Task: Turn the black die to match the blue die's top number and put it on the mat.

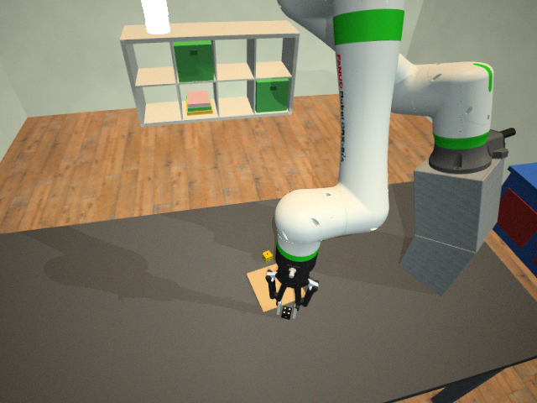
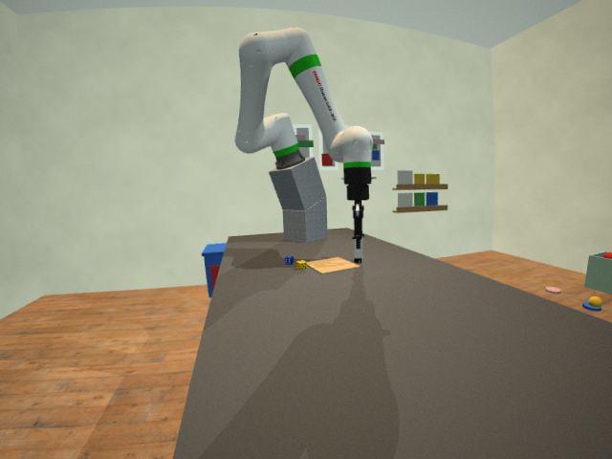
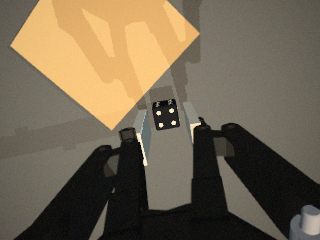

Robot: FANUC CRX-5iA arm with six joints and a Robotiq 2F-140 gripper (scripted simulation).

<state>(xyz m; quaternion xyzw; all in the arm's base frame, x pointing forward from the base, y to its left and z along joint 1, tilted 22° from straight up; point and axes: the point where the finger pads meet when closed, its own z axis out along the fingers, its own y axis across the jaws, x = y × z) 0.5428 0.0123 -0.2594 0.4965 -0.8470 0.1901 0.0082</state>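
Right now my hand is 4 cm above the black die. From my hand the other things lie so: blue die: 23 cm to the right, 9 cm behind, 4 cm below; yellow die: 21 cm to the right, 4 cm below, 1 cm behind; tan mat: 10 cm to the right, 5 cm below.
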